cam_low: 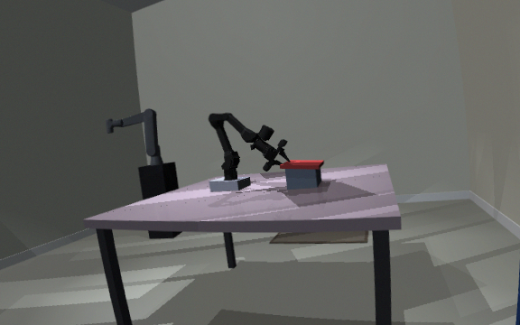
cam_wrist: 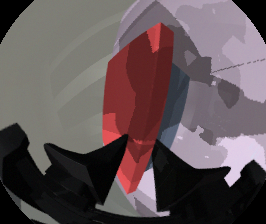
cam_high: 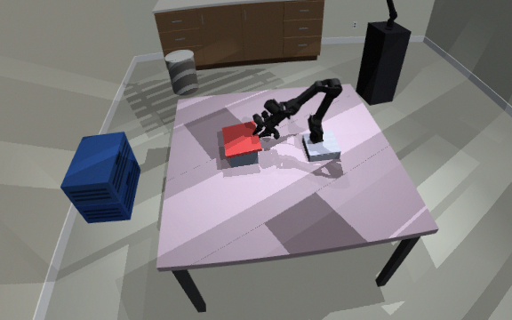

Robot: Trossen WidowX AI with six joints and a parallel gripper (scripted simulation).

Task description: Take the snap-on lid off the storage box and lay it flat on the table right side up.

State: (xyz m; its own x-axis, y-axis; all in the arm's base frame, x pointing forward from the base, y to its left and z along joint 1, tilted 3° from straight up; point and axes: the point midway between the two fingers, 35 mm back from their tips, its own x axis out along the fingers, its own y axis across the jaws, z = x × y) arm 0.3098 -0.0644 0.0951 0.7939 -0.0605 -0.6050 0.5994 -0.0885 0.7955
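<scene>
My gripper tip is 8 cm short of the red lid and 1 cm to the left of it. Also, from my gripper tip: grey storage box 8 cm ahead, 6 cm below, 1 cm to the right.
</scene>
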